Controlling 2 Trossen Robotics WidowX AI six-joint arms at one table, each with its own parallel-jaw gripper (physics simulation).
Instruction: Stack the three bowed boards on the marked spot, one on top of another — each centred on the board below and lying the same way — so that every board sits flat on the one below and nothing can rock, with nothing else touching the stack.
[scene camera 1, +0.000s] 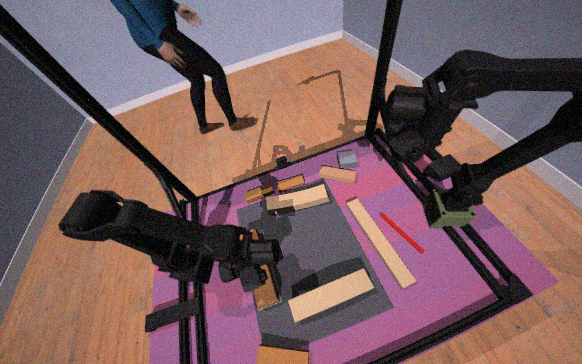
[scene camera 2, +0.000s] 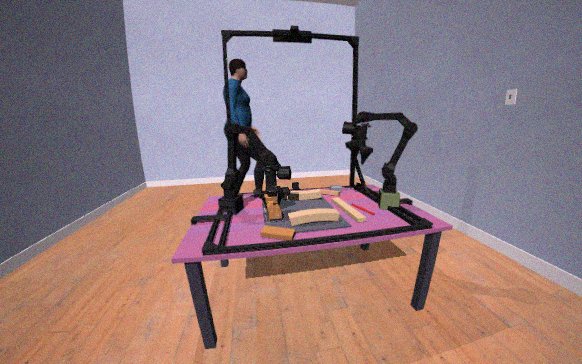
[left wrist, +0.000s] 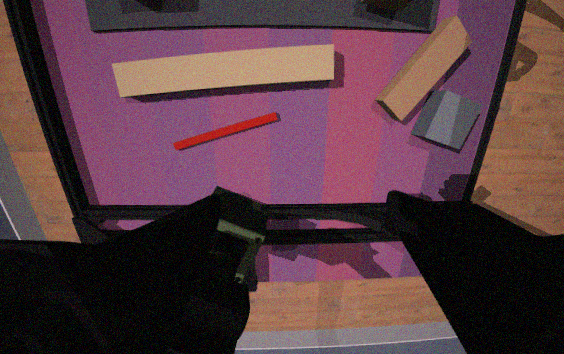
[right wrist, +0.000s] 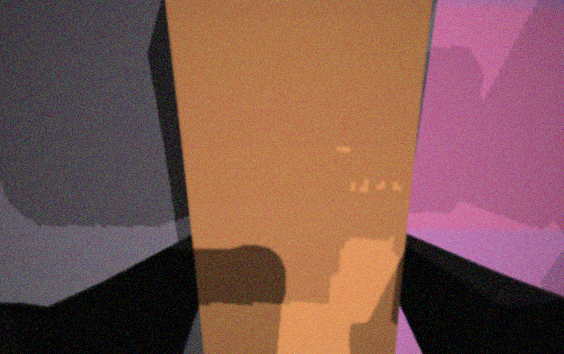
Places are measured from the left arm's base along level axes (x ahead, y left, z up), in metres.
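Where they show: left gripper, fingertip midpoint: (scene camera 1: 407, 167) (scene camera 2: 358, 163) (left wrist: 303, 201); right gripper, fingertip midpoint: (scene camera 1: 258, 265) (scene camera 2: 272, 207) (right wrist: 296, 243); left arm's base, link origin: (scene camera 1: 453, 202) (scene camera 2: 389, 191) (left wrist: 221, 251); right arm's base, link origin: (scene camera 1: 186, 262) (scene camera 2: 230, 196).
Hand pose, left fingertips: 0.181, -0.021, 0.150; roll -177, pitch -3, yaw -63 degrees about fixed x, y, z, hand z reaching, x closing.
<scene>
Each offset is from my left fingertips to the top centre of the thing, as dx, dy, dz. "pt": to the spot under its first point. Level surfaces: height alone.
My right gripper (scene camera 1: 265, 275) (scene camera 2: 273, 204) (right wrist: 296, 243) is shut on an orange-brown board {+0.431, +0.248, -0.170} (scene camera 1: 266, 293) (scene camera 2: 274, 211) (right wrist: 294, 140). It holds the board low over the left edge of the grey mat {dz -0.236} (scene camera 1: 333, 235) (scene camera 2: 326, 225). A thin white outline {pt +0.417, +0.366, -0.236} (scene camera 1: 258, 308) shows at the board's near end. A pale bowed board {+0.196, +0.305, -0.185} (scene camera 1: 331, 294) (scene camera 2: 313, 217) lies arched on the mat's front. Another pale board {+0.329, -0.007, -0.184} (scene camera 1: 304, 198) (scene camera 2: 305, 194) lies at the mat's back. My left gripper (scene camera 2: 365, 153) (left wrist: 303, 201) is open and empty, high above the table's right edge.
A long flat plank {+0.048, +0.122, -0.220} (scene camera 1: 380, 243) (scene camera 2: 349, 209) (left wrist: 224, 70) and a red stick {-0.035, +0.092, -0.236} (scene camera 1: 401, 232) (left wrist: 226, 130) lie right of the mat. Small wooden blocks {+0.372, -0.096, -0.221} (scene camera 1: 290, 183), a tan block {+0.178, -0.143, -0.214} (scene camera 1: 337, 174) (left wrist: 414, 74) and a grey cube {+0.136, -0.219, -0.206} (scene camera 1: 347, 159) lie at the back. An orange board {+0.321, +0.478, -0.211} (scene camera 1: 282, 355) (scene camera 2: 277, 232) lies at the front. A person walks behind the table.
</scene>
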